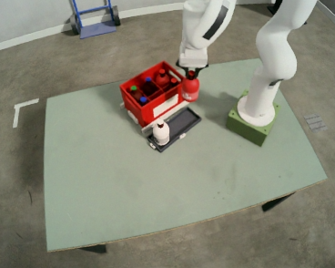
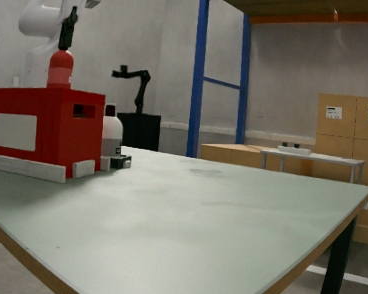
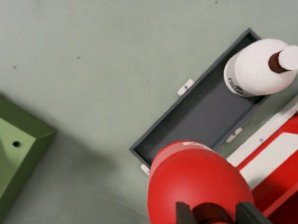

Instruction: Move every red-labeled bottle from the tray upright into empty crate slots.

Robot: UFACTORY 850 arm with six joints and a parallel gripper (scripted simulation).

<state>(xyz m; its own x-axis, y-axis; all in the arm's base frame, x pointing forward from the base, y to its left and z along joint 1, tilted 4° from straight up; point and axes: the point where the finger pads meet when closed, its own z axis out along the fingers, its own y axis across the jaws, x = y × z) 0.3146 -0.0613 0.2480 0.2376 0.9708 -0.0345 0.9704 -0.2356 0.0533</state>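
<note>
My gripper is now 70 mm above the red-capped bottle. The rest, counted from my hand: white bottle 150 mm ahead, 90 mm to the left, 250 mm below; red crate 140 mm ahead, 130 mm to the right, 250 mm below; dark grey tray 70 mm ahead, 40 mm to the left, 320 mm below.
</note>
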